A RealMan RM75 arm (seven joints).
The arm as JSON. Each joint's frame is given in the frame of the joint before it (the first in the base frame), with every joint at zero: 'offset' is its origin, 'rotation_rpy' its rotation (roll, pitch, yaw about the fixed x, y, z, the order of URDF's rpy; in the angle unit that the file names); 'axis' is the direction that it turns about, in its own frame. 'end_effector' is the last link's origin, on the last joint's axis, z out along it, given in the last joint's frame.
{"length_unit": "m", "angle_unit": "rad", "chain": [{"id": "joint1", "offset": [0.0, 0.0, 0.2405], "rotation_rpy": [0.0, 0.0, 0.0], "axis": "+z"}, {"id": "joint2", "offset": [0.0, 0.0, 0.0], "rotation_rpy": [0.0, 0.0, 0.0], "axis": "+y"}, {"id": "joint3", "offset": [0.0, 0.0, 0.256], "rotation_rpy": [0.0, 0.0, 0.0], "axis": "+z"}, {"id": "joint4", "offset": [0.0, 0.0, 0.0], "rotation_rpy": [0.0, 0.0, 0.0], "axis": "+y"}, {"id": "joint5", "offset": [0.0, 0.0, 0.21], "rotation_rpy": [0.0, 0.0, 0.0], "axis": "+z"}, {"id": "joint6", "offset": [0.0, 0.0, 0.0], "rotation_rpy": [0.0, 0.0, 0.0], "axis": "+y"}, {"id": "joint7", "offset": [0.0, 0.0, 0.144], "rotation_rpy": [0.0, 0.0, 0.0], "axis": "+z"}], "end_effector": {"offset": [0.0, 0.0, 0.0], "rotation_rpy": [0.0, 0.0, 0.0]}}
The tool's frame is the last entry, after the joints.
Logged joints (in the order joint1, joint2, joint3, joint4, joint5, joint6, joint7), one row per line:
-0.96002 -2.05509 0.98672 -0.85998 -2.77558 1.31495 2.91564
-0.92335 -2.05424 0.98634 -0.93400 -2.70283 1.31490 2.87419
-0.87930 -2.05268 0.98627 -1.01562 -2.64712 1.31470 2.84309
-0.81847 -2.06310 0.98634 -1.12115 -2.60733 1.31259 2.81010
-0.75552 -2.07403 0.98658 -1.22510 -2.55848 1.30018 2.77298
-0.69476 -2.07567 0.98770 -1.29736 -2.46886 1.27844 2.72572
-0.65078 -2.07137 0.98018 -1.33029 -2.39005 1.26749 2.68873
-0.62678 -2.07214 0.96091 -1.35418 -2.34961 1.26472 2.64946
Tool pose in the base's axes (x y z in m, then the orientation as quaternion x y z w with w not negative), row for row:
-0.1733 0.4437 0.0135 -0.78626 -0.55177 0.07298 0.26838
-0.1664 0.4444 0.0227 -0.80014 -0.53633 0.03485 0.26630
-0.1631 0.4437 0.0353 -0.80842 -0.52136 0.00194 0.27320
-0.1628 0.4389 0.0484 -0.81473 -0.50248 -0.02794 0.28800
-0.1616 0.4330 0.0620 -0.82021 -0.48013 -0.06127 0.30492
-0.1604 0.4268 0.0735 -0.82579 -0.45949 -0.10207 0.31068
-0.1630 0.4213 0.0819 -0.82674 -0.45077 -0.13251 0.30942
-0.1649 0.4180 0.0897 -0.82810 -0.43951 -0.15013 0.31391
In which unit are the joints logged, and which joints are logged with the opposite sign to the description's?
The joints are logged in radians. Opposite sign: joint4, joint5, joint7.
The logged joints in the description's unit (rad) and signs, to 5 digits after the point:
-0.96002 -2.05509 0.98672 0.85998 2.77558 1.31495 -2.91564
-0.92335 -2.05424 0.98634 0.93400 2.70283 1.31490 -2.87419
-0.87930 -2.05268 0.98627 1.01562 2.64712 1.31470 -2.84309
-0.81847 -2.06310 0.98634 1.12115 2.60733 1.31259 -2.81010
-0.75552 -2.07403 0.98658 1.22510 2.55848 1.30018 -2.77298
-0.69476 -2.07567 0.98770 1.29736 2.46886 1.27844 -2.72572
-0.65078 -2.07137 0.98018 1.33029 2.39005 1.26749 -2.68873
-0.62678 -2.07214 0.96091 1.35418 2.34961 1.26472 -2.64946

